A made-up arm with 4 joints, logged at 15 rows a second.
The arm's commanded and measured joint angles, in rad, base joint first. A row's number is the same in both.
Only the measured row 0 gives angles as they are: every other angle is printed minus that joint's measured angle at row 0.
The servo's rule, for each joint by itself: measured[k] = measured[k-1] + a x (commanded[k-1-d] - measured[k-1]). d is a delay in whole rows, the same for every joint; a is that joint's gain. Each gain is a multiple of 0.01, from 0.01 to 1. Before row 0 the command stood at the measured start. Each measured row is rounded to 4 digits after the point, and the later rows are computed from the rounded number. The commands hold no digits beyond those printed.
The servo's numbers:
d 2
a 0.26 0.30 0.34 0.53
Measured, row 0:
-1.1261, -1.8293, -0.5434, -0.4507
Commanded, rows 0 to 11:
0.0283, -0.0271, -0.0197, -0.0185
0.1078, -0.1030, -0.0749, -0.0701
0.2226, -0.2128, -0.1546, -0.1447
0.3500, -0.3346, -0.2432, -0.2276
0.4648, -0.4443, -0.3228, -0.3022
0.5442, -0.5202, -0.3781, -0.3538
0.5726, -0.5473, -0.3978, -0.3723
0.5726, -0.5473, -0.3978, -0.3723
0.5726, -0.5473, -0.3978, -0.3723
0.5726, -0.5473, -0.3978, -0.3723
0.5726, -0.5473, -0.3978, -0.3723
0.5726, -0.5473, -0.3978, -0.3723
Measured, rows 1 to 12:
0.0000, 0.0000, 0.0000, 0.0000
0.0000, 0.0000, 0.0000, 0.0000
0.0074, -0.0081, -0.0067, -0.0098
0.0335, -0.0366, -0.0299, -0.0418
0.0827, -0.0895, -0.0723, -0.0963
0.1522, -0.1630, -0.1304, -0.1659
0.2335, -0.2474, -0.1958, -0.2381
0.3143, -0.3292, -0.2578, -0.2994
0.3815, -0.3946, -0.3054, -0.3380
0.4312, -0.4404, -0.3368, -0.3562
0.4680, -0.4725, -0.3575, -0.3647
0.4952, -0.4949, -0.3712, -0.3687

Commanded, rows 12 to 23:
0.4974, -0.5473, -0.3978, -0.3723
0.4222, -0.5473, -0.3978, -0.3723
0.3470, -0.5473, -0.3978, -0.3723
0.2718, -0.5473, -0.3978, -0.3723
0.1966, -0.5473, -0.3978, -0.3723
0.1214, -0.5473, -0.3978, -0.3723
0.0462, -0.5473, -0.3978, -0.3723
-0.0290, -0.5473, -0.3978, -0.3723
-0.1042, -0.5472, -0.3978, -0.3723
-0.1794, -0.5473, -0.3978, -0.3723
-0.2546, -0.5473, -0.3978, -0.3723
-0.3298, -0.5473, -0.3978, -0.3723
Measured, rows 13 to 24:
0.5153, -0.5106, -0.3802, -0.3706
0.5302, -0.5216, -0.3862, -0.3715
0.5217, -0.5293, -0.3901, -0.3719
0.4958, -0.5347, -0.3927, -0.3721
0.4571, -0.5385, -0.3944, -0.3722
0.4089, -0.5411, -0.3956, -0.3723
0.3537, -0.5430, -0.3963, -0.3723
0.2933, -0.5443, -0.3968, -0.3723
0.2291, -0.5452, -0.3971, -0.3723
0.1620, -0.5458, -0.3973, -0.3723
0.0928, -0.5462, -0.3975, -0.3723
0.0220, -0.5465, -0.3976, -0.3723

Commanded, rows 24 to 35:
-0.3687, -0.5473, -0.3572, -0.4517
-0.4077, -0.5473, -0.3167, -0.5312
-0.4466, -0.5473, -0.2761, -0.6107
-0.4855, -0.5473, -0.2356, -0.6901
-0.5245, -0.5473, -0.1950, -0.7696
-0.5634, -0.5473, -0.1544, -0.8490
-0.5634, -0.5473, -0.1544, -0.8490
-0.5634, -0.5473, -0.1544, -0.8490
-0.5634, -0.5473, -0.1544, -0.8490
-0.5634, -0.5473, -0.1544, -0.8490
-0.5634, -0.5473, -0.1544, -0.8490
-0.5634, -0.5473, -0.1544, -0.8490
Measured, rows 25 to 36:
-0.0499, -0.5467, -0.3977, -0.3723
-0.1227, -0.5469, -0.3977, -0.3723
-0.1867, -0.5470, -0.3839, -0.4144
-0.2442, -0.5471, -0.3611, -0.4763
-0.2968, -0.5472, -0.3322, -0.5475
-0.3459, -0.5472, -0.2994, -0.6231
-0.3923, -0.5472, -0.2639, -0.7007
-0.4368, -0.5472, -0.2267, -0.7793
-0.4697, -0.5472, -0.2021, -0.8162
-0.4941, -0.5472, -0.1859, -0.8336
-0.5121, -0.5472, -0.1752, -0.8418
-0.5254, -0.5472, -0.1681, -0.8456

